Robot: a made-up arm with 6 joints.
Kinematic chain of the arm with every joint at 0, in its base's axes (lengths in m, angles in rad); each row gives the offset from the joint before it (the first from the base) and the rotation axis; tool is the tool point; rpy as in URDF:
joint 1: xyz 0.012 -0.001 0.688 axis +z
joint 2: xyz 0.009 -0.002 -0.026 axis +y
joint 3: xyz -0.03 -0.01 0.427 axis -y
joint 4: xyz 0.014 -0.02 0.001 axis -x
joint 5: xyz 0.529 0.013 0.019 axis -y
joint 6: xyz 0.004 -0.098 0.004 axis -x
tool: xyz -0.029 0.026 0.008 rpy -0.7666 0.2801 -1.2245
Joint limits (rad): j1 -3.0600..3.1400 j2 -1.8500..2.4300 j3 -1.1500..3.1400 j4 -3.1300..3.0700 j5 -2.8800..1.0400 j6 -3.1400..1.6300
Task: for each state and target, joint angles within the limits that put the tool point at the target. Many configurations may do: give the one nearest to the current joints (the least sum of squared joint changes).
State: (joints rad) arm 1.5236 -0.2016 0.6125 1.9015 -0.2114 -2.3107
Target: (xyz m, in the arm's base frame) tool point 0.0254 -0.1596 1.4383
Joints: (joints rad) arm 1.8367 -0.8098 0.2568 1.7789 -0.1227 -2.3374
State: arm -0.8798 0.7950 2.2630 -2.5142 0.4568 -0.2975
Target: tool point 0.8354 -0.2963 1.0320
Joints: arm -0.3478 1.3095 1.8845 -2.5126 0.4190 -0.2977
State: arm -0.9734 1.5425 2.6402 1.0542 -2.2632 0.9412
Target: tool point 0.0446 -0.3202 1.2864
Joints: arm -1.3740 1.4501 3.0758 0.9588 -2.2416 0.9691
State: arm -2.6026 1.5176 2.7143 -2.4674 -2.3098 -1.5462
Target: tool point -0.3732 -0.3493 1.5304
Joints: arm -2.4412 0.7531 2.0379 -2.3417 -2.2437 -1.5367
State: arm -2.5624 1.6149 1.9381 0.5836 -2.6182 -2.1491
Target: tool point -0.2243 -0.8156 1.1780
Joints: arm -1.7273 1.3687 1.9968 0.6698 -2.5905 -2.1436
